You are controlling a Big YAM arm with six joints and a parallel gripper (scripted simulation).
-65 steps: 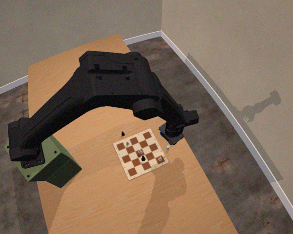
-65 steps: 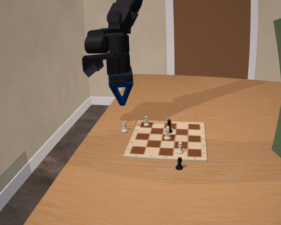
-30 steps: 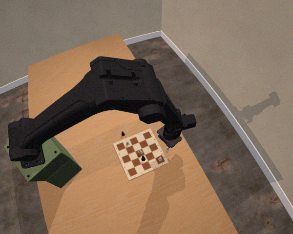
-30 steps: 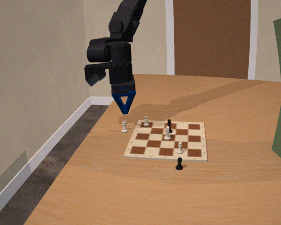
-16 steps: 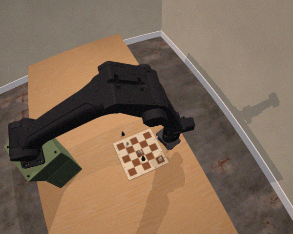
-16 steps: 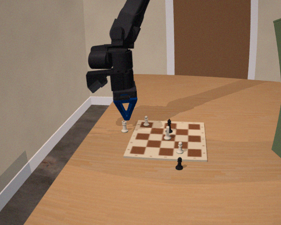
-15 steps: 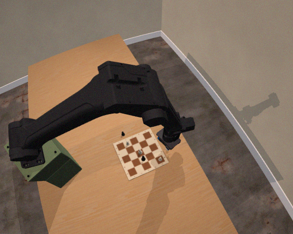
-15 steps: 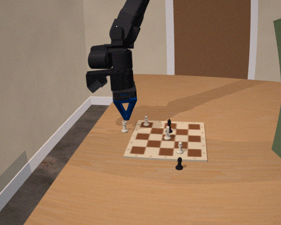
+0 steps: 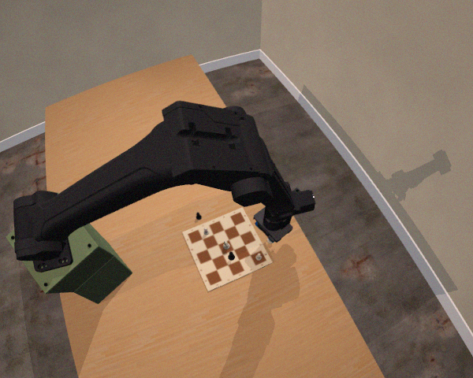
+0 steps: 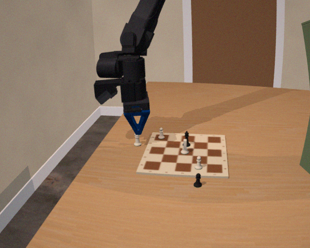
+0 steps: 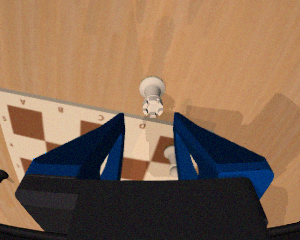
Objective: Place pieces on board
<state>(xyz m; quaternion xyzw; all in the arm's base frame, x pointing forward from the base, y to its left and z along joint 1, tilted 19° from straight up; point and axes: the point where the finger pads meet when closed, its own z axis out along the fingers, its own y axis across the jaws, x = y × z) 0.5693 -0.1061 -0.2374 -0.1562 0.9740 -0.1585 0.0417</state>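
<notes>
Now: the white rook 30 mm below my hand. From my hand the other things lie so: tall black piece (130 mm behind, 20 mm below, 10 mm to the right); then tall white piece (130 mm behind, 30 mm to the left, 30 mm below); then chessboard (140 mm behind, 50 mm below, 30 mm to the left).
</notes>
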